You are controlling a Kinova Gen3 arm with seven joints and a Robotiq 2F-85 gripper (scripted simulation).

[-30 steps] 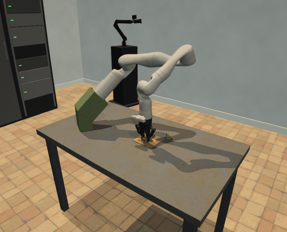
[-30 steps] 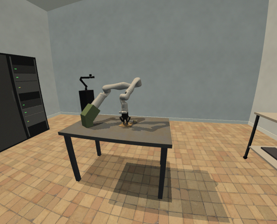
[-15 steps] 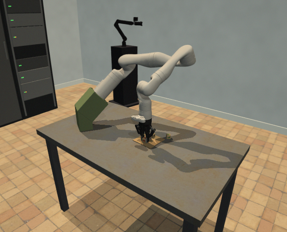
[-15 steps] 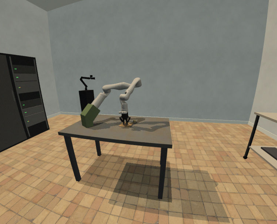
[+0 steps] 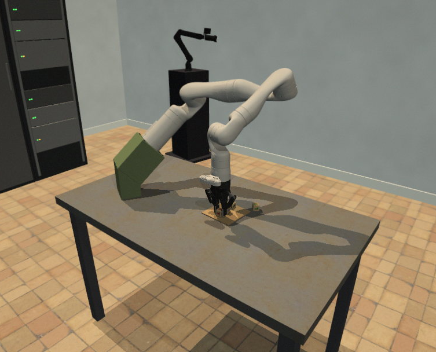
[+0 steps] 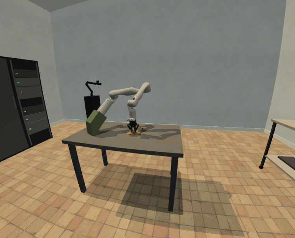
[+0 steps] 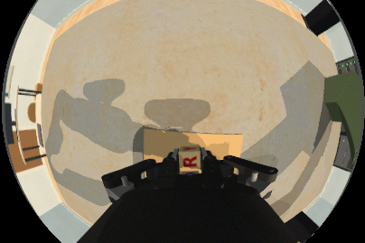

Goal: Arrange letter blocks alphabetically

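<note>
My gripper is now 10 mm past the tan mat, 40 mm to the right of it and 30 mm above it.
</note>
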